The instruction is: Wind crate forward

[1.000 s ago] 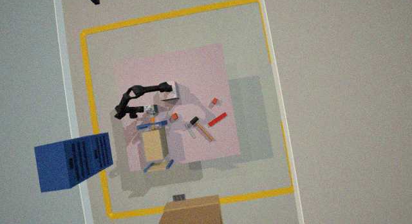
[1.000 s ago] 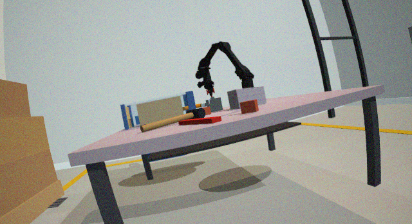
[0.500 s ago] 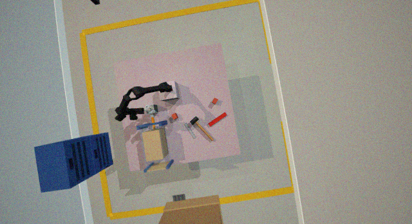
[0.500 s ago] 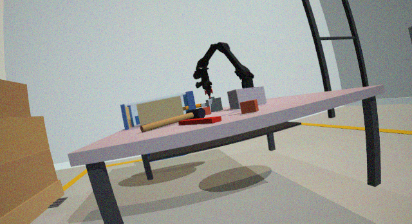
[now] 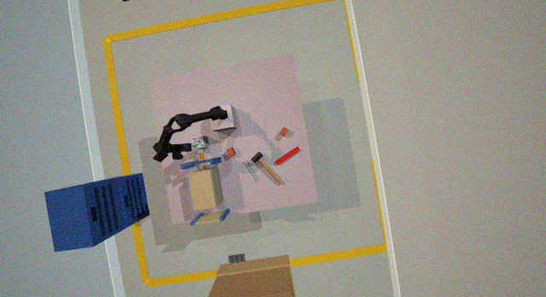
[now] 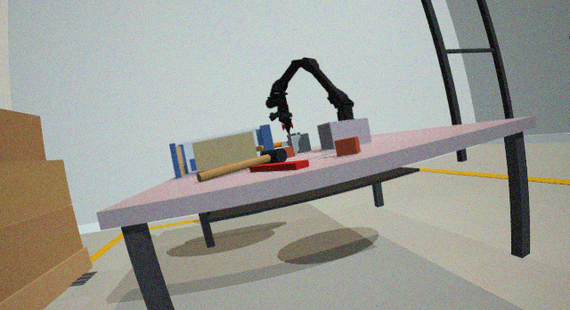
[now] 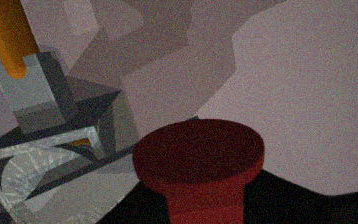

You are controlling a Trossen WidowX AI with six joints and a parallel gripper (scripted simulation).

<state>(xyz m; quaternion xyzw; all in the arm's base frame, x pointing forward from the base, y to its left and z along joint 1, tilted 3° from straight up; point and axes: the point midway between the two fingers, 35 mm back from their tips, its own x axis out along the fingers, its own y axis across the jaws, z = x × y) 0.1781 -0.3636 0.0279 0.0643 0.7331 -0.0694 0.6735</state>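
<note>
The blue steel frame is 140 mm ahead of my gripper tip, 90 mm to the left of it and 10 mm below it. From my gripper tip the other things lie so: grey winch (90 mm to the left, 80 mm below, 30 mm behind); then winch handle (40 mm to the left, 10 mm below, 10 mm behind); then red knob (20 mm above).
</note>
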